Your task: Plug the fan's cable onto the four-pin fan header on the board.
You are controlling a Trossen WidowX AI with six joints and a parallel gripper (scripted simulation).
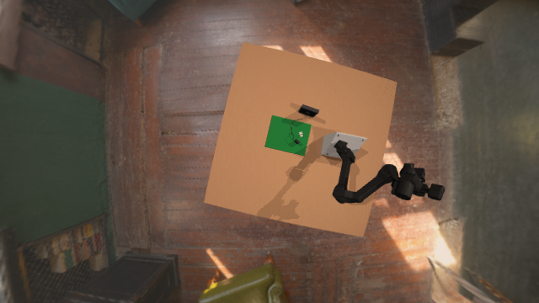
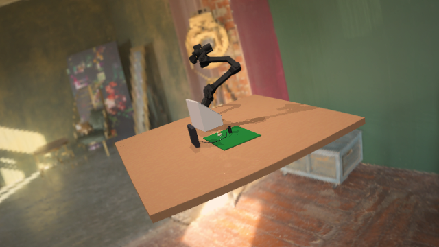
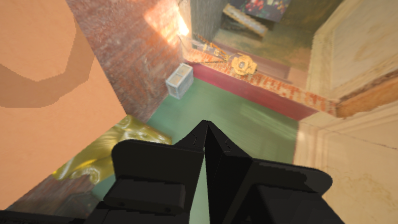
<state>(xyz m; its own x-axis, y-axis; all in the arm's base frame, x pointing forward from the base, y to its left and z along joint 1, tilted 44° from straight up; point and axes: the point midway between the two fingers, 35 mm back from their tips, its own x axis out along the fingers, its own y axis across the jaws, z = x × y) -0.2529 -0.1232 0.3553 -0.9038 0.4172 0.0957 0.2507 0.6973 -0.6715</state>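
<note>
My gripper tip is now 58 cm short of the black fan plug, 42 cm above it and 12 cm to the left of it. Round my gripper tip: black fan (57 cm ahead, 39 cm below, 34 cm to the right); green board (65 cm ahead, 46 cm below, 15 cm to the right).
</note>
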